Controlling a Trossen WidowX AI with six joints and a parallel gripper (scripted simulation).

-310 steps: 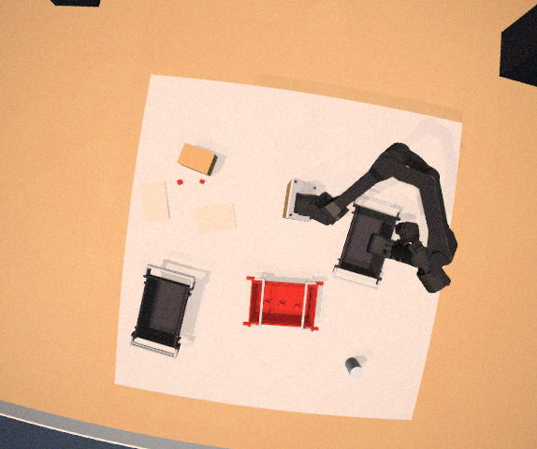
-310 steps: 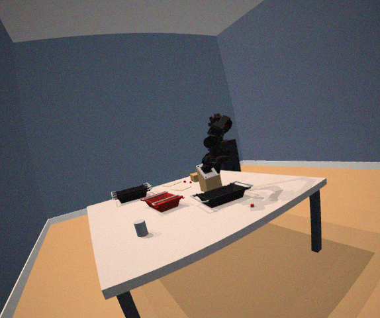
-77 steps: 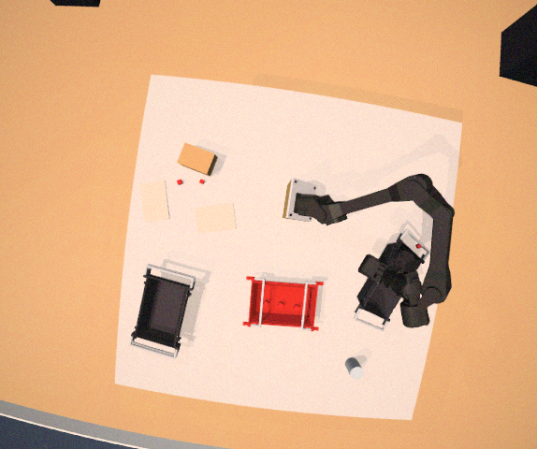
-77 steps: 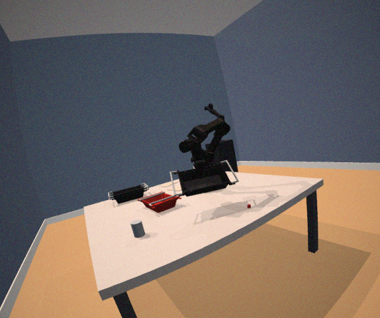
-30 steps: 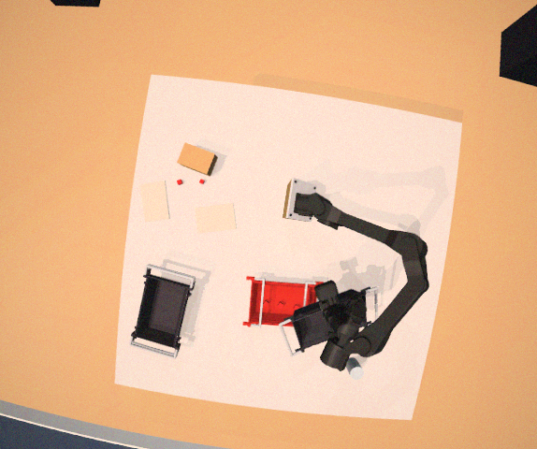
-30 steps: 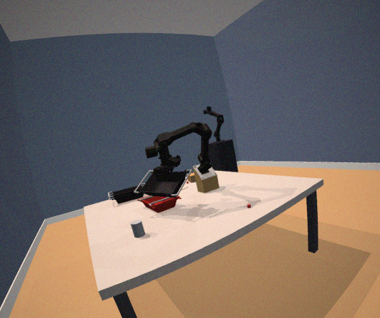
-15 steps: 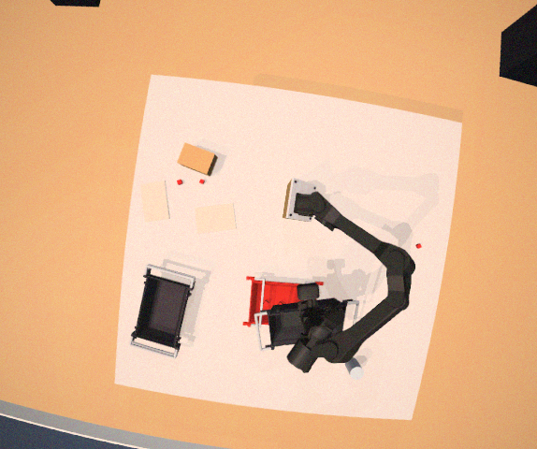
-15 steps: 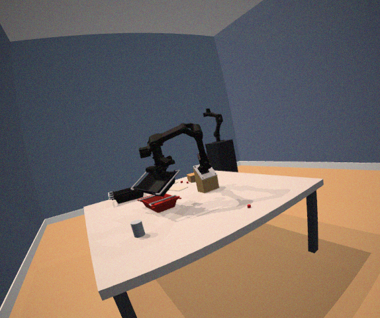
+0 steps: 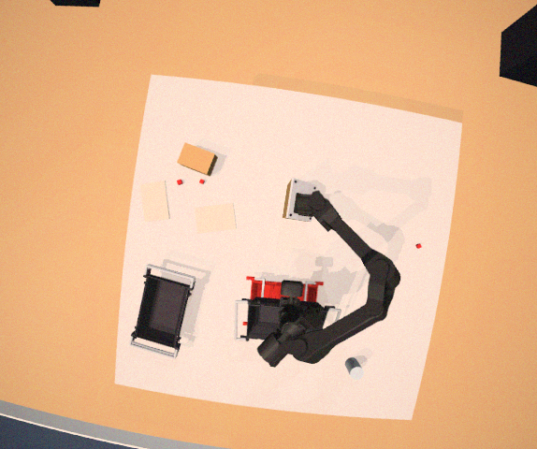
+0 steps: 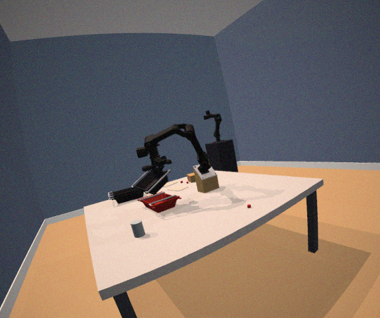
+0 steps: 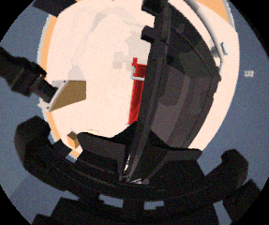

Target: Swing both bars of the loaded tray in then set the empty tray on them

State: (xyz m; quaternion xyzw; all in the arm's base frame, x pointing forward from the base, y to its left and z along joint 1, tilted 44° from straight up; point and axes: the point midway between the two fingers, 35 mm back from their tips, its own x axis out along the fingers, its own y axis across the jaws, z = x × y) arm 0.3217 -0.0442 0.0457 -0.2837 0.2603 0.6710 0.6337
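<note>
My gripper tip is 70 mm short of the black tray. Also, from my gripper tip: grey cylinder (330 mm to the left, 280 mm ahead, 140 mm below); tan box (440 mm behind, 390 mm to the right, 150 mm below).
</note>
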